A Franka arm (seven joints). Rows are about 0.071 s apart.
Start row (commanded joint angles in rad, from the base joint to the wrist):
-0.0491 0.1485 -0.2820 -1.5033 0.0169 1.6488 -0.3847
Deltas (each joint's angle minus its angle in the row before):
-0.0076 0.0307 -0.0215 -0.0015 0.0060 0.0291 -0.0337
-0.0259 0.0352 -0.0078 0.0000 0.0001 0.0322 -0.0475
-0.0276 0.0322 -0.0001 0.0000 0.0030 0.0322 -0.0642
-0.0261 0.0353 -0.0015 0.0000 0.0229 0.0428 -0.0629
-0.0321 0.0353 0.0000 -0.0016 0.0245 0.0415 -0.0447
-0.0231 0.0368 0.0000 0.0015 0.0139 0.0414 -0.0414
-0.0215 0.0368 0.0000 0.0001 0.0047 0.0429 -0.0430
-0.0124 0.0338 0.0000 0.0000 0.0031 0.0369 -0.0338
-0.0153 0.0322 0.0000 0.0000 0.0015 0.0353 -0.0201
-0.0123 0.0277 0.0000 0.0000 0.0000 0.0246 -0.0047
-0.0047 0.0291 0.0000 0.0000 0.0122 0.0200 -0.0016
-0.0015 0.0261 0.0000 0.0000 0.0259 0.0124 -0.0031
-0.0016 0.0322 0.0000 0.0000 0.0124 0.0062 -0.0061
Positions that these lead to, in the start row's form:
-0.0567 0.1792 -0.3035 -1.5048 0.0229 1.6779 -0.4184
-0.0826 0.2144 -0.3113 -1.5048 0.0230 1.7101 -0.4659
-0.1102 0.2466 -0.3114 -1.5048 0.0260 1.7423 -0.5301
-0.1363 0.2819 -0.3129 -1.5048 0.0489 1.7851 -0.5930
-0.1684 0.3172 -0.3129 -1.5064 0.0734 1.8266 -0.6377
-0.1915 0.3540 -0.3129 -1.5049 0.0873 1.8680 -0.6791
-0.2130 0.3908 -0.3129 -1.5048 0.0920 1.9109 -0.7221
-0.2254 0.4246 -0.3129 -1.5048 0.0951 1.9478 -0.7559
-0.2407 0.4568 -0.3129 -1.5048 0.0966 1.9831 -0.7760
-0.2530 0.4845 -0.3129 -1.5048 0.0966 2.0077 -0.7807
-0.2577 0.5136 -0.3129 -1.5048 0.1088 2.0277 -0.7823
-0.2592 0.5397 -0.3129 -1.5048 0.1347 2.0401 -0.7854
-0.2608 0.5719 -0.3129 -1.5048 0.1471 2.0463 -0.7915

